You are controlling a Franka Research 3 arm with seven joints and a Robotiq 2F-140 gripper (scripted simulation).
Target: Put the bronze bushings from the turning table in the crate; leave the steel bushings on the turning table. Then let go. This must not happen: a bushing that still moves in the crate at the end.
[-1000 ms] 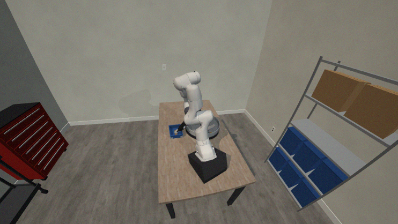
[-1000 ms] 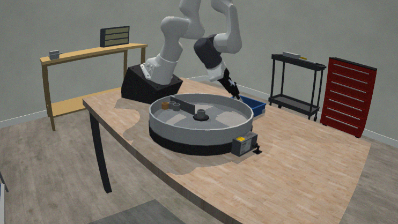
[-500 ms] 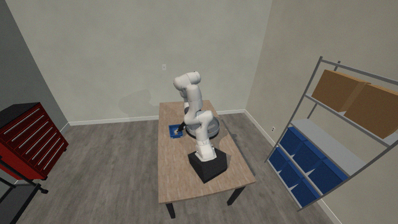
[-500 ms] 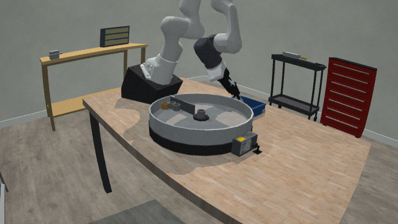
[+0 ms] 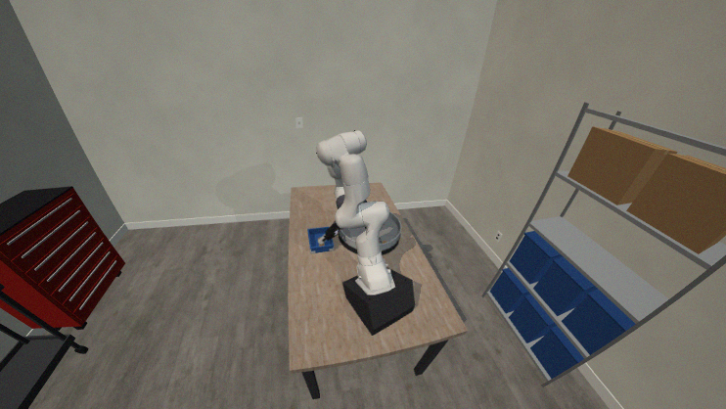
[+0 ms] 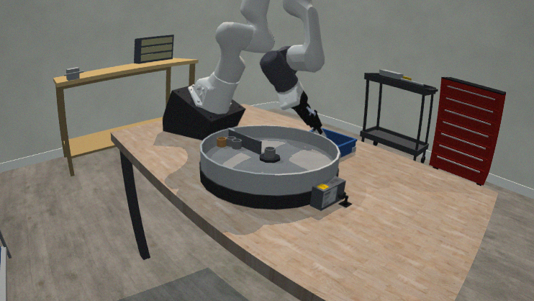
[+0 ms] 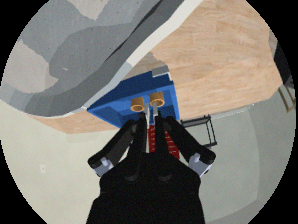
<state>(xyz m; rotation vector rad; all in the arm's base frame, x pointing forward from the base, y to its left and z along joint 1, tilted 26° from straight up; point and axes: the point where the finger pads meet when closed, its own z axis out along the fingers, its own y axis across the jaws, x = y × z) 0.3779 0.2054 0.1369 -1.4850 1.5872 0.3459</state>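
The blue crate lies 4 cm below my hand, 4 cm ahead of it and 2 cm to the left of it. The rest, counted from my hand: grey round turning table (32 cm to the right, 8 cm ahead, 1 cm below); grey turning table (32 cm to the right, 10 cm ahead, 1 cm below).
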